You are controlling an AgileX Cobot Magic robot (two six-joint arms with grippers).
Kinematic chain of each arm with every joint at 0, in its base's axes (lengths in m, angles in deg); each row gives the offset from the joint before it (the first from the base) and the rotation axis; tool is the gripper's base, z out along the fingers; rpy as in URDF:
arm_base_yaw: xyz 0 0 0.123 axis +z
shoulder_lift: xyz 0 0 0 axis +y
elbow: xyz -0.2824 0 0.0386 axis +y
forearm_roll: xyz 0.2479 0 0.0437 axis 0.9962 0 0.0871
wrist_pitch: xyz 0 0 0 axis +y
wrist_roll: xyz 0.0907 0 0.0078 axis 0.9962 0 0.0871
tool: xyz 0 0 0 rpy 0 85 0
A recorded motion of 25 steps. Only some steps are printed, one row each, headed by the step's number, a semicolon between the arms.
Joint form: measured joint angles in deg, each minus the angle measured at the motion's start. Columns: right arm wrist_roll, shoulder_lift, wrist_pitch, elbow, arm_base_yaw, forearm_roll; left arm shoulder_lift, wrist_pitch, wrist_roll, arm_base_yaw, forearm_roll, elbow.
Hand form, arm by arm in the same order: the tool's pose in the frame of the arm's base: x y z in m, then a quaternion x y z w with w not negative. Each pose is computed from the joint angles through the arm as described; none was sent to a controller.
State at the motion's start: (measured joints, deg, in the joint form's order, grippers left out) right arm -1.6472 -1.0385 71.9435 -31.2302 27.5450 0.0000; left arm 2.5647 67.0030 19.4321 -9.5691 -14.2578 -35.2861
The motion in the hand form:
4: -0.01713 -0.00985 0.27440 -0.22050 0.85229 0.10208 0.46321; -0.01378 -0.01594 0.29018 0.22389 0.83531 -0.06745 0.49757
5: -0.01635 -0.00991 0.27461 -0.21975 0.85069 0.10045 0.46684; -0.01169 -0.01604 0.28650 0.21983 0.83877 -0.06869 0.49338
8: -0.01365 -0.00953 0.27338 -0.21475 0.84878 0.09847 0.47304; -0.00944 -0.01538 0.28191 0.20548 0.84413 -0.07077 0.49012
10: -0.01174 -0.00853 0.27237 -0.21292 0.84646 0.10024 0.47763; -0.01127 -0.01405 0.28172 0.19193 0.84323 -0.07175 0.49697
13: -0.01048 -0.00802 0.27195 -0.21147 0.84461 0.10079 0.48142; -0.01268 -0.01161 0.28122 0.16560 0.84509 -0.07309 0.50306
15: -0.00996 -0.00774 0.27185 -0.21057 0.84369 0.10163 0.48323; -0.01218 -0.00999 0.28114 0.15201 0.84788 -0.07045 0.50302
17: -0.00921 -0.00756 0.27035 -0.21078 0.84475 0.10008 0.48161; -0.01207 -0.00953 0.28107 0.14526 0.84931 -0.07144 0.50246
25: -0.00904 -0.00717 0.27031 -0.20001 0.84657 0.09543 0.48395; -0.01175 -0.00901 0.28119 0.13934 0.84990 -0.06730 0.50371
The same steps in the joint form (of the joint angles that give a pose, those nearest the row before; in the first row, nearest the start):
4: 0.09 0.00 -1.67 0.37 0.00 -0.54; -0.16 -1.05 -0.37 0.00 1.76 2.82
5: 0.09 0.00 -2.19 0.47 0.00 -0.82; -0.16 -1.41 -0.84 0.00 1.90 3.69
8: 0.59 0.00 -3.59 1.14 0.00 -1.45; -0.38 -2.00 -2.61 0.00 2.56 4.78
10: 0.77 0.00 -4.79 1.71 0.00 -1.46; -1.25 -2.23 -4.34 0.00 3.25 4.83
13: 0.90 0.00 -5.62 2.04 0.00 -1.56; -2.12 -2.52 -7.73 0.00 4.77 4.92
15: 0.99 0.00 -6.01 2.17 0.00 -1.55; -2.13 -2.62 -9.46 0.00 5.95 4.92
17: 0.99 0.00 -6.10 2.51 0.00 -1.69; -2.12 -2.60 -10.34 0.00 6.28 4.92
25: 1.12 0.00 -6.36 2.60 -1.31 -1.68; -2.12 -2.74 -10.67 0.41 6.72 4.92

